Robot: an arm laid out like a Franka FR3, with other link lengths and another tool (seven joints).
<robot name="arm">
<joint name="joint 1" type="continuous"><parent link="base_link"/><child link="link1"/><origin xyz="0 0 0.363" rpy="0 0 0"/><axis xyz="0 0 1"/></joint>
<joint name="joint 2" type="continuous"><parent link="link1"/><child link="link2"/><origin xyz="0 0 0" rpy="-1.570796 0 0"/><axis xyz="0 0 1"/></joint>
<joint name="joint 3" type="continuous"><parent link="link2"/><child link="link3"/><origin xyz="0 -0.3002 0" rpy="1.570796 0 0"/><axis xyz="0 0 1"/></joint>
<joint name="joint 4" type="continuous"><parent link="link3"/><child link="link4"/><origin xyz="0.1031 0 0" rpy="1.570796 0 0"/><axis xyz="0 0 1"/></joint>
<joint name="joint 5" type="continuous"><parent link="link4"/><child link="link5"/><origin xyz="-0.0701 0.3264 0" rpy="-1.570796 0 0"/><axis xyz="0 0 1"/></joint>
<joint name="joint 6" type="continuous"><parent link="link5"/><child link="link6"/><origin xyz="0 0 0" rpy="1.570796 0 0"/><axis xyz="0 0 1"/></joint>
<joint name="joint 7" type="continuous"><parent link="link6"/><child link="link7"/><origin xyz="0.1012 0 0" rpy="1.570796 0 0"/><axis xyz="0 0 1"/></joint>
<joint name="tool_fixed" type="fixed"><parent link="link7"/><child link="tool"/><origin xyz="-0.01 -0.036 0.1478" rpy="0 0.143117 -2.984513"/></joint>
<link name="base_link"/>
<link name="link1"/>
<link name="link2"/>
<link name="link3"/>
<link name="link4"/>
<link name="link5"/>
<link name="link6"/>
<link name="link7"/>
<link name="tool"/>
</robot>
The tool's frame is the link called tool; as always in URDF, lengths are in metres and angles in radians. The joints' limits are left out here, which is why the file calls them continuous.
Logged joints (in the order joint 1, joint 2, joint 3, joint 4, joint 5, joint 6, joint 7), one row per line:
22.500 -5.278 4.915 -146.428 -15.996 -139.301 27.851
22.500 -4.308 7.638 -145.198 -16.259 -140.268 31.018
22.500 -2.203 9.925 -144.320 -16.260 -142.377 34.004
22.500 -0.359 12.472 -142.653 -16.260 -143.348 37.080
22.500 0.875 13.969 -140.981 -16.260 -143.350 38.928
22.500 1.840 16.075 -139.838 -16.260 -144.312 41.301
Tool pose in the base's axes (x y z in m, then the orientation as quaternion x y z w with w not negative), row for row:
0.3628 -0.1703 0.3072 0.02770 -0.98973 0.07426 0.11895
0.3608 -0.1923 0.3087 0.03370 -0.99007 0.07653 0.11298
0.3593 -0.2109 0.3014 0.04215 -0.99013 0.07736 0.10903
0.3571 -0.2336 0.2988 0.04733 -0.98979 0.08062 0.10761
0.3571 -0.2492 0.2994 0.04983 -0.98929 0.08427 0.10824
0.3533 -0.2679 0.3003 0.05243 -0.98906 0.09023 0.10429
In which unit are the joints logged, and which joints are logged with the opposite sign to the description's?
The joints are logged in degrees. Opposite sign: joint 1, joint 3, joint 6, joint 7.
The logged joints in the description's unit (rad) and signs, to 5 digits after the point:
-0.39270 -0.09212 -0.08578 -2.55565 -0.27918 2.43126 -0.48609
-0.39270 -0.07519 -0.13331 -2.53418 -0.28377 2.44814 -0.54137
-0.39270 -0.03845 -0.17322 -2.51886 -0.28379 2.48495 -0.59348
-0.39270 -0.00627 -0.21768 -2.48976 -0.28379 2.50189 -0.64717
-0.39270 0.01527 -0.24381 -2.46058 -0.28379 2.50193 -0.67942
-0.39270 0.03211 -0.28056 -2.44063 -0.28379 2.51872 -0.72084

